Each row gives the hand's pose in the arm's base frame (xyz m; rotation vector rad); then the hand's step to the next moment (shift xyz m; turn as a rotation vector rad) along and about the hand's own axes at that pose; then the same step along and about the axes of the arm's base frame.
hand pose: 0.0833 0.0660 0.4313 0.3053 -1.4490 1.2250
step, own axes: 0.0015 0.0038 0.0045 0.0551 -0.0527 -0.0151
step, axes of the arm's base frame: -0.0059 -0.0013 0.0003 0.0316 0.0140 0.0696
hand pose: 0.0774 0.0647 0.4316 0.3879 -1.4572 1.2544
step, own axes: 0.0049 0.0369 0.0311 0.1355 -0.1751 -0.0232
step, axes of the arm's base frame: -0.0468 -0.0101 -0.0075 0.1067 0.0053 0.1953
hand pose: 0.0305 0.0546 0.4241 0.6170 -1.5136 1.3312
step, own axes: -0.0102 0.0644 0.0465 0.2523 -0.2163 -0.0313
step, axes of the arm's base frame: -0.0672 -0.0286 -0.0329 0.1002 0.0282 0.3172
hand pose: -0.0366 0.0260 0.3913 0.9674 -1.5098 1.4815
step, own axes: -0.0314 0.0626 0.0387 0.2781 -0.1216 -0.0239
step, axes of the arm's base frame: -0.0462 -0.0374 -0.0536 0.0028 0.0233 0.3036
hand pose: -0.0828 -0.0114 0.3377 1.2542 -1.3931 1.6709
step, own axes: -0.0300 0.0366 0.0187 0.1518 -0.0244 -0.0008
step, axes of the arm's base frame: -0.0169 -0.0239 -0.0416 -0.0326 -0.0096 0.1500
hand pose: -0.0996 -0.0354 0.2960 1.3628 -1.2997 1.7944
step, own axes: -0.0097 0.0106 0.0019 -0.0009 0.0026 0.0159
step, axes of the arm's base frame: -0.0048 -0.0046 -0.0129 0.0047 -0.0154 -0.0014
